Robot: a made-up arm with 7 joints.
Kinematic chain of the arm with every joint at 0, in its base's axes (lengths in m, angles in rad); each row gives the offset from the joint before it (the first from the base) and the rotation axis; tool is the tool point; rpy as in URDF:
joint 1: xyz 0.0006 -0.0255 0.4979 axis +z
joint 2: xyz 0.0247 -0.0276 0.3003 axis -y
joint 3: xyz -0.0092 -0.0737 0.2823 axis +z
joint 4: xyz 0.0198 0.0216 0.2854 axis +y
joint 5: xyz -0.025 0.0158 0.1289 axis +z
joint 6: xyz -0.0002 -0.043 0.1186 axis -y
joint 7: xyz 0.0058 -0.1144 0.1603 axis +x
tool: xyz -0.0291 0.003 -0.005 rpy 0 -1.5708 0
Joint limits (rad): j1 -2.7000..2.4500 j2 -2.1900..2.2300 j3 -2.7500..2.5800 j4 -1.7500..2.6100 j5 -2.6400..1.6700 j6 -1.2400..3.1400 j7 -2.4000..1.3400
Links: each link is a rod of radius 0.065 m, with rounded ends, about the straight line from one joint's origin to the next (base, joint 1, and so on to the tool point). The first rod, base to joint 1, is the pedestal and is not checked.
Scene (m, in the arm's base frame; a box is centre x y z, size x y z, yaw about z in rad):
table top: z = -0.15
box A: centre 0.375 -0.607 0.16 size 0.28 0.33 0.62 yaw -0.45
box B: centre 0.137 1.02 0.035 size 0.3 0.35 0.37 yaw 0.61
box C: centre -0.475 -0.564 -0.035 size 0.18 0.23 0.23 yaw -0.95
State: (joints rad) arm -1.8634 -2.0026 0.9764 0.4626 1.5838 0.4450 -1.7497
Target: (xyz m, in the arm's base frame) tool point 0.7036 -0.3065 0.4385
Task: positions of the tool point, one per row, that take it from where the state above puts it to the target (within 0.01 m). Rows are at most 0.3 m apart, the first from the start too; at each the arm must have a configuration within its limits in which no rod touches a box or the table.
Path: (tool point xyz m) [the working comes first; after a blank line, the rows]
Joints at the target: -0.7351 -1.8886 1.2495 0.7318 1.6700 0.2955 -1.7566
Straight joint move there: touches box A.

1: 0.0433 -0.8292 0.4288
2: 0.1878 -0.8521 0.6150
3: 0.3314 -0.8025 0.8014
4: 0.5103 -0.6841 0.6725
5: 0.6398 -0.5114 0.5508
6: 0.7036 -0.3065 0.4385

